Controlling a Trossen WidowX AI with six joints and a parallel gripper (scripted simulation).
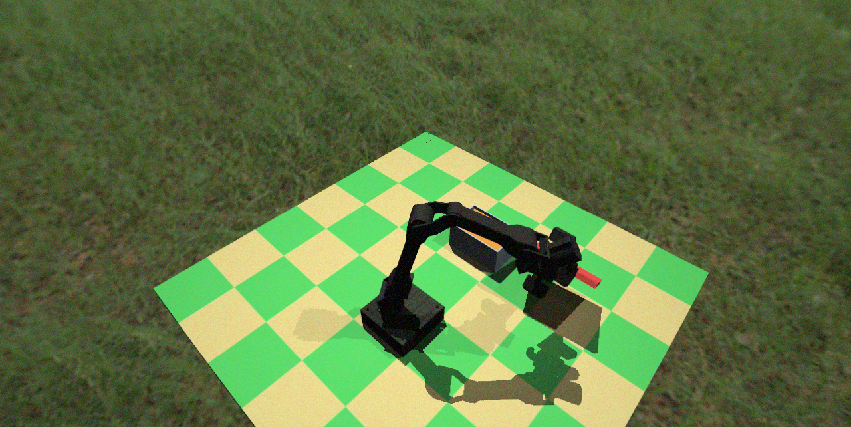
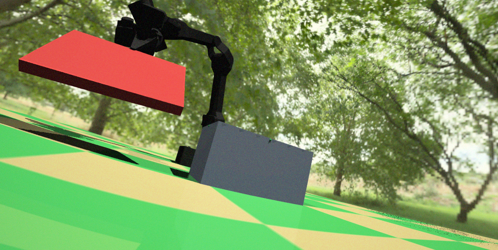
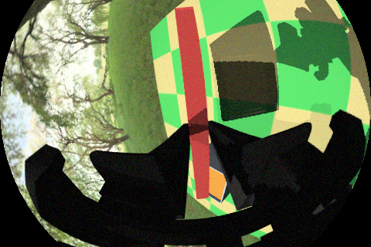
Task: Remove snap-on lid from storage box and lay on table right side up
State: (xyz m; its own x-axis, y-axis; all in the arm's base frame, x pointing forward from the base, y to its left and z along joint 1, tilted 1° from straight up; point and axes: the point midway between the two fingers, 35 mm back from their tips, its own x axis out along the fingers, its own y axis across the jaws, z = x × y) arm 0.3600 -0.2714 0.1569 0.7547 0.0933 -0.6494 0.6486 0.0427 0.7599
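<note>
Now: the red lid 6 cm ahead of my gripper tip, 5 cm below it and 2 cm to the left of it. Also, from my gripper tip: grey-blue storage box: 30 cm to the left, 15 cm below, 4 cm ahead.
</note>
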